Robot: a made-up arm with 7 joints. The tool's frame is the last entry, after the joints. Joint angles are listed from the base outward.
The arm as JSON. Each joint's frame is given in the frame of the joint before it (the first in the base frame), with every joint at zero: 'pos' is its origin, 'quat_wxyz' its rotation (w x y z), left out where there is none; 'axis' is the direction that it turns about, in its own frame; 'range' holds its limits. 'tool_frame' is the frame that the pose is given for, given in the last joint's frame.
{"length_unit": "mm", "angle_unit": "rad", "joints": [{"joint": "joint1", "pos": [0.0, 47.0, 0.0], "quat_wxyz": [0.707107, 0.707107, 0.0, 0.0], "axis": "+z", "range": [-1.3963, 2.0]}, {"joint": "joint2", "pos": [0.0, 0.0, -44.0], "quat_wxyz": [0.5, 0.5, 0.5, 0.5], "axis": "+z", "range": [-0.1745, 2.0]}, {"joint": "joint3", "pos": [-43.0, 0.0, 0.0], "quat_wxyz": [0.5, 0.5, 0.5, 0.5], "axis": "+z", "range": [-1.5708, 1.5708]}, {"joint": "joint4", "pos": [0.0, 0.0, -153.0], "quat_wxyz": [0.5, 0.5, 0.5, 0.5], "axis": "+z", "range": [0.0, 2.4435]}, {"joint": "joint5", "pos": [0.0, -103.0, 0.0], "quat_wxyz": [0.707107, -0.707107, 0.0, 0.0], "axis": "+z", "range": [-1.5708, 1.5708]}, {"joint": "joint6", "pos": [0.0, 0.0, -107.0], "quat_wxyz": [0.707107, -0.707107, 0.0, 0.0], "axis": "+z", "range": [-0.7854, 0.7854]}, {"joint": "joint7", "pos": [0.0, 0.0, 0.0], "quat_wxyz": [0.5, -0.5, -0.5, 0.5], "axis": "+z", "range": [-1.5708, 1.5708]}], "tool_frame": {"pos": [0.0, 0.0, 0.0], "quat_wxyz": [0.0, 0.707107, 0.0, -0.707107]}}
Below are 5 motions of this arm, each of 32 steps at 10 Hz.
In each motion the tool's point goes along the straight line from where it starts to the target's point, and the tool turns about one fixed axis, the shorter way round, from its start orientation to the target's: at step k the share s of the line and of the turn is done. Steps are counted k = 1, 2, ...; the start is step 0. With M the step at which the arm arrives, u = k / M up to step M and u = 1 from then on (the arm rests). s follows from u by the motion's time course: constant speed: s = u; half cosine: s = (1 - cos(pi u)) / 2; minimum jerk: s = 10 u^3 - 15 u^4 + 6 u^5.
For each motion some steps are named. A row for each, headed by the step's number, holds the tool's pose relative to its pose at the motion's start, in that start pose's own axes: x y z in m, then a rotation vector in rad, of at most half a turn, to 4 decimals.
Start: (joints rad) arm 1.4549 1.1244 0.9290 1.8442 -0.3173 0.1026 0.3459
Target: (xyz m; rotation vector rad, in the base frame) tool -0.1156 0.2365 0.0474 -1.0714 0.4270 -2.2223
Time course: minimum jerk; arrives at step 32
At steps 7, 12, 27, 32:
7: 0.0029 0.0057 0.0045 0.1215 0.0432 -0.0325
12: 0.0110 0.0213 0.0168 0.4561 0.1623 -0.1219
27: 0.0386 0.0752 0.0592 1.6078 0.5721 -0.4296
32: 0.0398 0.0775 0.0610 1.6571 0.5896 -0.4428

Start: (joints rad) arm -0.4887 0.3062 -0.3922 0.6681 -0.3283 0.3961 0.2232
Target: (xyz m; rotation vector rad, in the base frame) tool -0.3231 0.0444 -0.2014 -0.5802 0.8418 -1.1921
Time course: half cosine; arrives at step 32
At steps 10, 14, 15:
10: -0.0348 -0.0610 0.0215 -0.1333 0.0585 -0.1270
14: -0.0631 -0.1104 0.0389 -0.2414 0.1059 -0.2300
15: -0.0707 -0.1238 0.0435 -0.2705 0.1187 -0.2577

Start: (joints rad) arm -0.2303 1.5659 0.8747 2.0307 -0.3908 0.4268 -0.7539
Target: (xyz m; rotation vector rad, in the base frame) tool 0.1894 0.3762 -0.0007 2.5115 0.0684 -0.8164
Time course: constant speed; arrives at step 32
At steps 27, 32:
27: -0.1109 -0.0617 0.1327 -0.8808 0.0231 -1.0115
32: -0.1315 -0.0731 0.1573 -1.0439 0.0274 -1.1989

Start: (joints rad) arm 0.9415 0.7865 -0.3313 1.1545 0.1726 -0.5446 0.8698
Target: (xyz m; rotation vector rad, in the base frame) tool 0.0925 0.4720 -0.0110 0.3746 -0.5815 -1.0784
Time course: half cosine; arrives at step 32
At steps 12, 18, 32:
12: 0.0047 -0.0010 0.0954 -0.1451 0.3518 0.1181
18: 0.0091 -0.0019 0.1847 -0.2809 0.6810 0.2286
32: 0.0153 -0.0032 0.3091 -0.4700 1.1397 0.3825

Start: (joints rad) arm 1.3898 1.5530 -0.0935 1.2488 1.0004 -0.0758 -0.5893
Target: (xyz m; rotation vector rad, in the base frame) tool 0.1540 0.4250 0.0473 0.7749 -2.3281 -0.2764
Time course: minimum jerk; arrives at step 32
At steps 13, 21, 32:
13: -0.0523 0.0227 0.0226 -0.3559 0.0685 -0.0699
21: -0.1234 0.0535 0.0533 -0.8396 0.1617 -0.1648
32: -0.1593 0.0691 0.0688 -1.0842 0.2088 -0.2128

